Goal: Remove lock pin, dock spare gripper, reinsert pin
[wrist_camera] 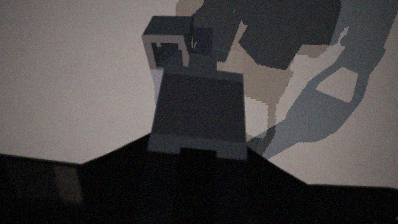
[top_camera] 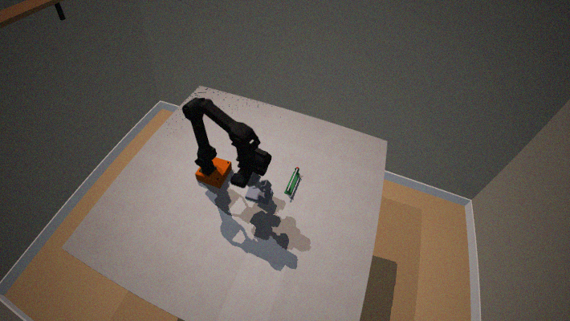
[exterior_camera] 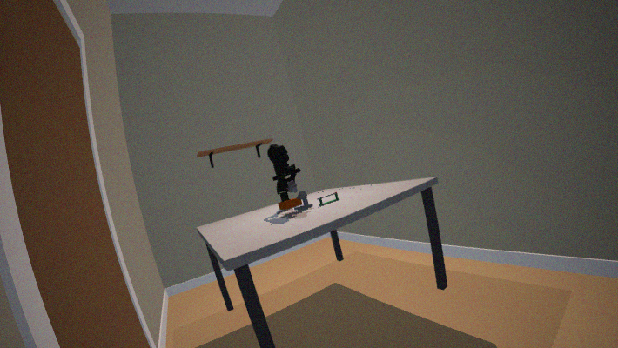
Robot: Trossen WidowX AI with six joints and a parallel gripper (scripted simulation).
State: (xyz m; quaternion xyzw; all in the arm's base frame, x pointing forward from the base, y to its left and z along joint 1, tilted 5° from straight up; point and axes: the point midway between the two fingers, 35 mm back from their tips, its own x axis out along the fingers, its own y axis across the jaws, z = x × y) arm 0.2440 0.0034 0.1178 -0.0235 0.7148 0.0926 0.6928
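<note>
My gripper tip is 130 mm short of the green pin rest, 190 mm to the right of it and 130 mm above it. Also, from my gripper tip: spare gripper: 10 mm ahead; mount: 40 mm ahead, 40 mm to the left, 100 mm below.
</note>
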